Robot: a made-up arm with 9 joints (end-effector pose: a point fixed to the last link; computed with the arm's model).
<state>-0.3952 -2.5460 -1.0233 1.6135 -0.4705 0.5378 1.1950 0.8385 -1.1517</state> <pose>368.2 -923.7 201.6 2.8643 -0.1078 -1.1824</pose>
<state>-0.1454 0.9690 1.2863 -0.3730 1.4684 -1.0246 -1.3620 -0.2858 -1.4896</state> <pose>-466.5 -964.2 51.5 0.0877 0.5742 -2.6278</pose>
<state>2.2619 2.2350 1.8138 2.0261 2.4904 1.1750 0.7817 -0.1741 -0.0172</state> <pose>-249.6 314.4 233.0 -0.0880 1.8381 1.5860</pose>
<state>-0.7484 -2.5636 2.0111 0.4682 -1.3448 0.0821 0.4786 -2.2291 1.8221</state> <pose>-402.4 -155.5 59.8 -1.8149 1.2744 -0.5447</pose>
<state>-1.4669 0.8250 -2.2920 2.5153 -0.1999 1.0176 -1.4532 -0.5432 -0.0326</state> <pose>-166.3 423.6 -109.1 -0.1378 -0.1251 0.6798</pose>
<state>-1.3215 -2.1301 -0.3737 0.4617 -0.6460 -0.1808 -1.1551 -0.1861 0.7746</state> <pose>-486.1 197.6 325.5 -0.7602 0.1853 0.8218</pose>
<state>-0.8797 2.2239 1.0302 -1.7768 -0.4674 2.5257 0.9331 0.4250 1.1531</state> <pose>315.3 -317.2 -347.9 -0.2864 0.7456 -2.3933</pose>
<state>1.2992 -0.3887 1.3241 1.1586 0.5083 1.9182 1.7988 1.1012 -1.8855</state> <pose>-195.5 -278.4 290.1 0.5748 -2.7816 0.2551</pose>
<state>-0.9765 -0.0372 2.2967 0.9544 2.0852 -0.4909 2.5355 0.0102 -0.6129</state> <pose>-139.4 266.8 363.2 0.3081 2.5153 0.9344</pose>
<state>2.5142 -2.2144 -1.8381 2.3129 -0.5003 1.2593 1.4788 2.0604 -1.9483</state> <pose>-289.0 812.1 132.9 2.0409 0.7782 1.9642</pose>
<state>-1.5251 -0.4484 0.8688 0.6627 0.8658 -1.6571 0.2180 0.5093 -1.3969</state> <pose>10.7 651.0 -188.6 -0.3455 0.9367 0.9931</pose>
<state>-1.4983 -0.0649 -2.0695 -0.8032 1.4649 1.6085 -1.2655 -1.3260 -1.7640</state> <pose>433.6 -333.9 821.3 -2.6667 -0.5622 -0.4533</pose>
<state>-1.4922 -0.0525 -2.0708 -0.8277 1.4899 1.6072 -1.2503 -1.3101 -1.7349</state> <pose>444.6 -339.9 799.1 -2.6546 -0.5741 -0.4129</pose>
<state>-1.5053 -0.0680 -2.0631 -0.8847 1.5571 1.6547 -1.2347 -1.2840 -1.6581</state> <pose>475.4 -361.8 751.5 -2.6936 -0.5596 -0.3165</pose>
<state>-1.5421 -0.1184 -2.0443 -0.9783 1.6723 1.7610 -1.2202 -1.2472 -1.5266</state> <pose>510.6 -409.7 675.8 -2.7946 -0.5108 -0.1409</pose>
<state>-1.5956 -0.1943 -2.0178 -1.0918 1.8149 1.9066 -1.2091 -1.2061 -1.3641</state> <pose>517.2 -481.4 597.3 -2.9331 -0.4369 0.1146</pose>
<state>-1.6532 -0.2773 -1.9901 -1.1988 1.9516 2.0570 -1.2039 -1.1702 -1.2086</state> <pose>488.1 -553.5 551.9 -3.0616 -0.3576 0.4175</pose>
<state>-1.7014 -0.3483 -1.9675 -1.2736 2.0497 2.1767 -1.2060 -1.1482 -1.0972</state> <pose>451.5 -599.5 546.5 2.9664 0.2772 -0.6509</pose>
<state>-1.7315 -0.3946 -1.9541 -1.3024 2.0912 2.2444 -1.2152 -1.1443 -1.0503</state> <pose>435.0 -612.9 559.4 2.8596 0.2350 -0.7602</pose>
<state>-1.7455 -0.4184 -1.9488 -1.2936 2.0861 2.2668 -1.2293 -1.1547 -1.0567</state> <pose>440.4 -605.0 574.4 2.8101 0.2267 -0.7700</pose>
